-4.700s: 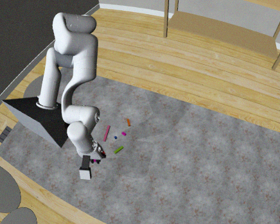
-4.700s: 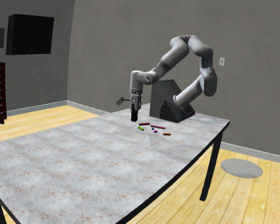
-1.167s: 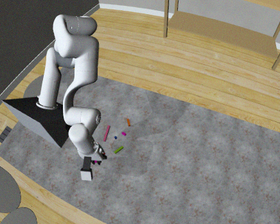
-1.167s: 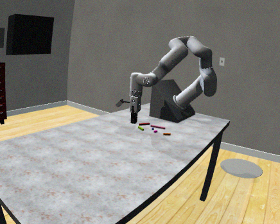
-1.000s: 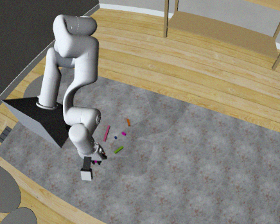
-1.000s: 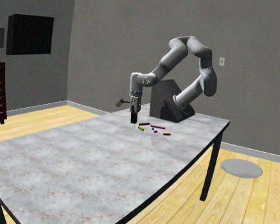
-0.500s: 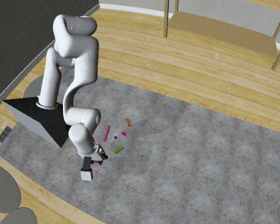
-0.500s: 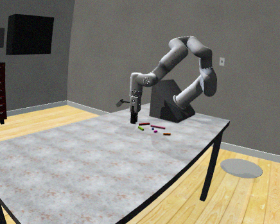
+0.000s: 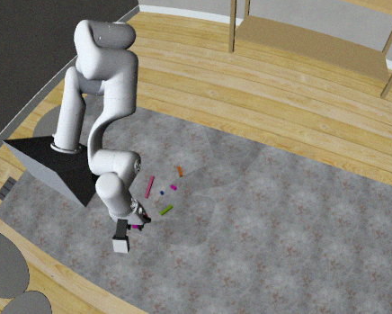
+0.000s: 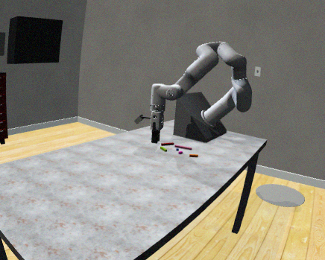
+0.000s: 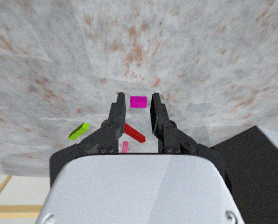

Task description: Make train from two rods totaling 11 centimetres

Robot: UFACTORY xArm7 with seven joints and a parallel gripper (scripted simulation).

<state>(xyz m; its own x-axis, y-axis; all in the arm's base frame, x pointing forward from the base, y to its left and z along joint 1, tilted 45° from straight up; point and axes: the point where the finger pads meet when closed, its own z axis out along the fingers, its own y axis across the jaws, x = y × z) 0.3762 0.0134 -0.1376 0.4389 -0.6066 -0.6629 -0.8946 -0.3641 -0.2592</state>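
The pink rod lies 40 mm behind my hand, 150 mm to the left of it and 20 mm below it. The rest, counted from my hand: red rod: 20 mm behind, 70 mm to the left, 20 mm below; then blue rod: 10 mm ahead, 150 mm to the left, 20 mm below; then lime rod: 60 mm ahead, 110 mm to the left, 20 mm below.
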